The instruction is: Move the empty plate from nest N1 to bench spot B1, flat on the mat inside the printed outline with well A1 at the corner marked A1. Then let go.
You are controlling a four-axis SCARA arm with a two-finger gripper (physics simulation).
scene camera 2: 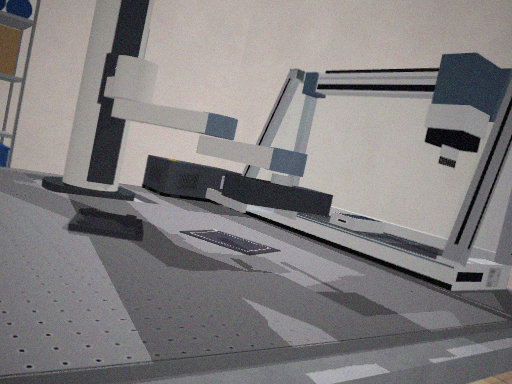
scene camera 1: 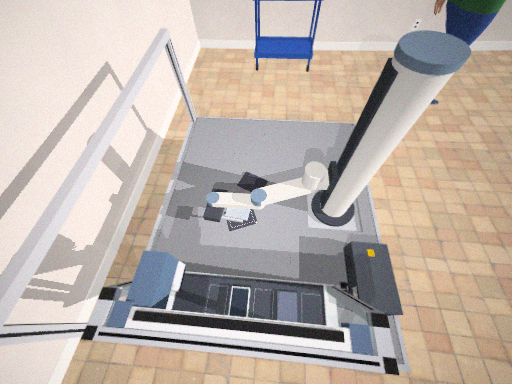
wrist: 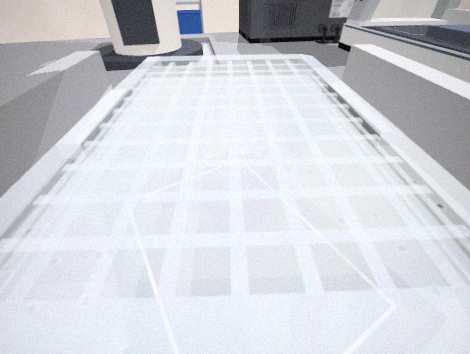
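Pixels of known places: gripper, fingertip midpoint: (scene camera 1: 244, 212) (wrist: 228, 72); arm's base, origin of the base link: (scene camera 2: 88, 192) (scene camera 1: 332, 207).
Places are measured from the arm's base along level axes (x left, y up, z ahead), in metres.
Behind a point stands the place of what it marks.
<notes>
My gripper (scene camera 1: 235, 215) {z 0.514, x 0.119, y 0.101 m} (scene camera 2: 277, 195) (wrist: 228, 72) {z 0.514, x 0.119, y 0.101 m} is shut on the clear plate (scene camera 1: 237, 213) {z 0.554, x 0.131, y 0.102 m} (wrist: 240, 180) {z 0.586, x 0.111, y 0.103 m}, with one finger along each long side. In scene camera 2 the dark gripper hides the plate and hangs well above the bench. The dark B1 mat (scene camera 1: 242, 226) {z 0.528, x 0.171, y 0.014 m} (scene camera 2: 225, 240) {z 0.546, x 0.102, y 0.015 m} lies flat below, with a white printed outline. In the wrist view the outline shows through the plate, turned relative to the plate's edges. The A1 mark and well A1 cannot be read. The dark nest N1 (scene camera 1: 252, 181) {z 0.499, x -0.136, y 0.025 m} (scene camera 2: 106, 226) {z 0.551, x -0.151, y 0.025 m} holds no plate.
The arm's column (scene camera 1: 390, 135) {z 0.005, x 0.075, y 0.669 m} (scene camera 2: 92, 100) {z 0.052, x -0.054, y 0.251 m} stands beyond the mat. A gantry machine (scene camera 1: 240, 327) (scene camera 2: 350, 262) with a blue head (scene camera 2: 467, 82) {z 0.773, x 0.465, y 0.437 m} runs along one bench side. A dark grey box (scene camera 1: 372, 280) {z -0.104, x 0.426, y 0.127 m} (scene camera 2: 185, 177) {z -0.034, x 0.314, y 0.084 m} stands near it. A blue trolley (scene camera 1: 284, 47) and a person (scene camera 1: 470, 22) are beyond the bench.
</notes>
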